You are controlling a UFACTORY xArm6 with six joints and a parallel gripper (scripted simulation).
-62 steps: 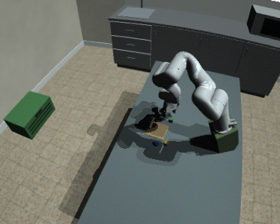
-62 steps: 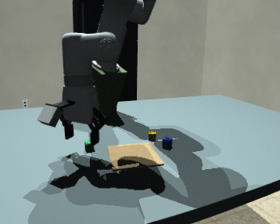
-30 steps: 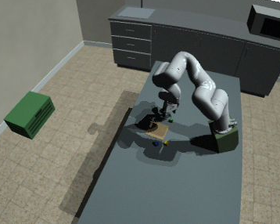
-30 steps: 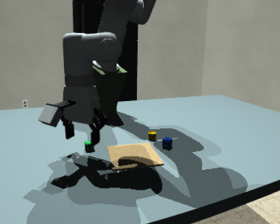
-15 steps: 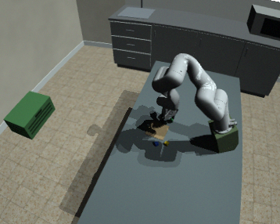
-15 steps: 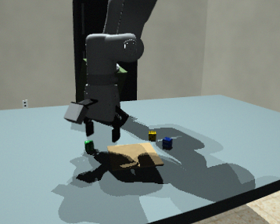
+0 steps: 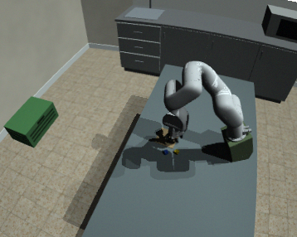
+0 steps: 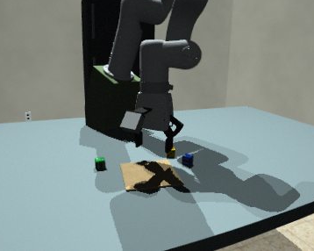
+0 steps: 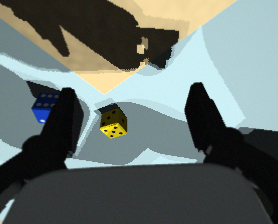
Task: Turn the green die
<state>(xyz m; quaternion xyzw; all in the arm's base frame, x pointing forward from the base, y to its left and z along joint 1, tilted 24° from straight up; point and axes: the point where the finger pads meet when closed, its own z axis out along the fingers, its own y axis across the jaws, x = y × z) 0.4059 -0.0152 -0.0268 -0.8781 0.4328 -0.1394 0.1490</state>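
The yellow die is 3 cm behind my hand, 7 cm to the left of it and 4 cm below it. From my hand the other things lie so: green die: 3 cm behind, 15 cm to the right, 4 cm below; tan mat: 6 cm ahead, 4 cm to the right, 5 cm below; blue die: 4 cm ahead, 9 cm to the left, 4 cm below.
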